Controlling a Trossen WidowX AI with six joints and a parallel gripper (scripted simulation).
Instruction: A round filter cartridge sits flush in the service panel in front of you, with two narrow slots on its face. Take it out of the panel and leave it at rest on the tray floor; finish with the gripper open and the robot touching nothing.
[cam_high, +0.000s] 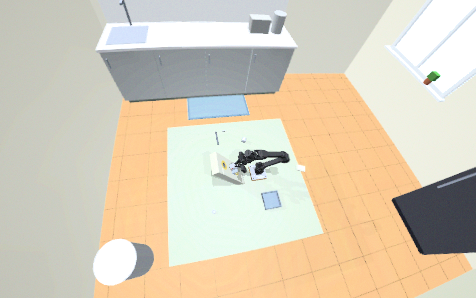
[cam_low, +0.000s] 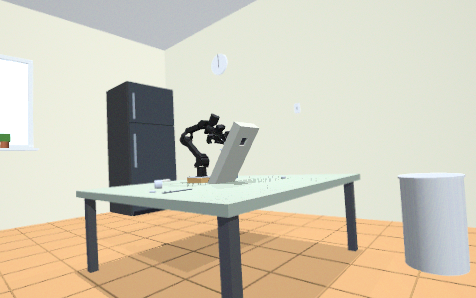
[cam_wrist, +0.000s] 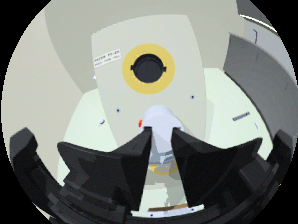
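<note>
The round filter cartridge is 10 mm below my gripper tip and 10 mm ahead of it. From my gripper tip the other things lie so: grey-blue tray 310 mm behind, 290 mm to the left, 230 mm below; then white block 720 mm behind, 240 mm below, 20 mm to the left.
</note>
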